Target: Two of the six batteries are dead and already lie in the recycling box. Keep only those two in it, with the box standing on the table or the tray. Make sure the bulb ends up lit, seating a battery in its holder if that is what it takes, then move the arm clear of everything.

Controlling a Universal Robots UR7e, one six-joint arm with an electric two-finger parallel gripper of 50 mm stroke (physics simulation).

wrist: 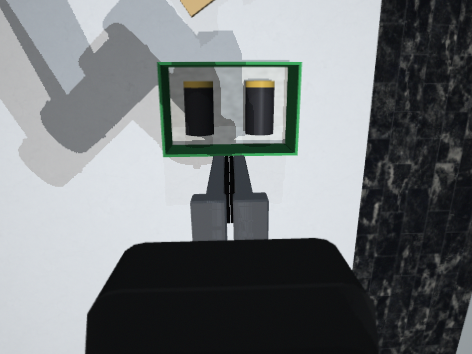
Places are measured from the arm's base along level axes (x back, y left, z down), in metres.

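Pixels of known places: gripper, fingertip midpoint: [229, 176].
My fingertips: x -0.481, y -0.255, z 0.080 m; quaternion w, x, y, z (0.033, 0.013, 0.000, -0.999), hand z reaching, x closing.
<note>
Behind a point stands the place of what it marks.
The green-walled recycling box [230, 150] @(z 0.287, x -0.486, y -0.285 m) stands upright on the white table in the upper middle of the wrist view. Two black batteries with gold ends lie in it side by side, apart from each other: one battery [199, 110] @(z 0.292, x -0.455, y -0.236 m) at the left, the other battery [259, 110] @(z 0.292, x -0.523, y -0.242 m) at the right, gold ends toward the top of the view. My gripper [229, 176] @(z 0.080, x -0.481, y -0.254 m) is shut and empty; its fingertips show at the near wall of the box, and their height above it is hard to tell. The bulb and the battery holder's slots do not show in this view.
A corner of a tan board [194, 7] @(z 0.320, x -0.460, y -0.123 m) shows at the top edge, beyond the box. The white table [320, 210] @(z 0.330, x -0.604, y -0.390 m) ends at the right, where dark stone-patterned floor [415, 175] shows. The arm's shadow falls over the left side and part of the box.
</note>
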